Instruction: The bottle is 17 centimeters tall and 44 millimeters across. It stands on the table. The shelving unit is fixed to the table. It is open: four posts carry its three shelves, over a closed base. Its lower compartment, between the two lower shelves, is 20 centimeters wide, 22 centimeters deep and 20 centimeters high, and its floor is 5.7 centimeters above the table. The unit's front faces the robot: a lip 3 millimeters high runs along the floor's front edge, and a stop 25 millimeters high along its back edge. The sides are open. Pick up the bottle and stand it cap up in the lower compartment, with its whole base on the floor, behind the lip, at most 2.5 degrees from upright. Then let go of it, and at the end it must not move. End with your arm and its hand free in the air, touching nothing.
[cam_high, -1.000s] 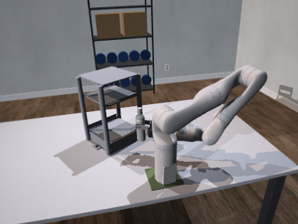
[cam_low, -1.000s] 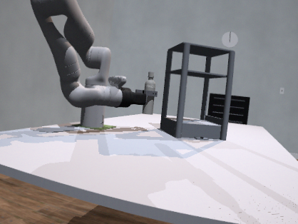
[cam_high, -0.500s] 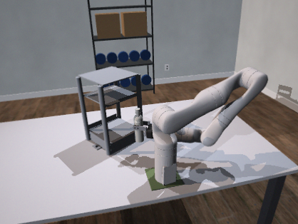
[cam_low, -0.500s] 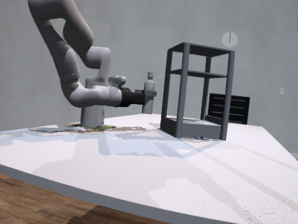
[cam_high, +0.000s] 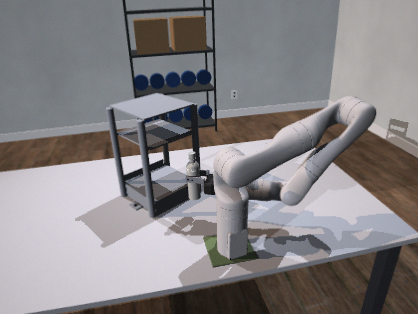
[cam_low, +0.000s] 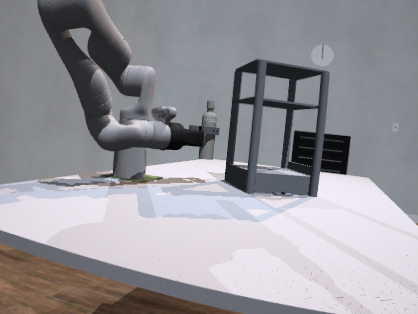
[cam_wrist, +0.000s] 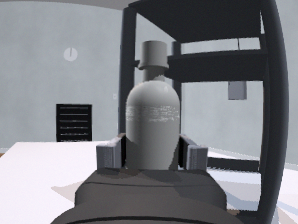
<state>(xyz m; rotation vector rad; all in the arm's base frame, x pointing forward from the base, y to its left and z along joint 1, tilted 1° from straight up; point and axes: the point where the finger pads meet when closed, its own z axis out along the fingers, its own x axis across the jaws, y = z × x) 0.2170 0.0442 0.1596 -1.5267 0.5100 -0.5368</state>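
My hand is 190 mm short of the shelving unit, 80 mm to the right of it and 20 mm below it. From my hand the other things lie so: grey bottle (30 mm above).
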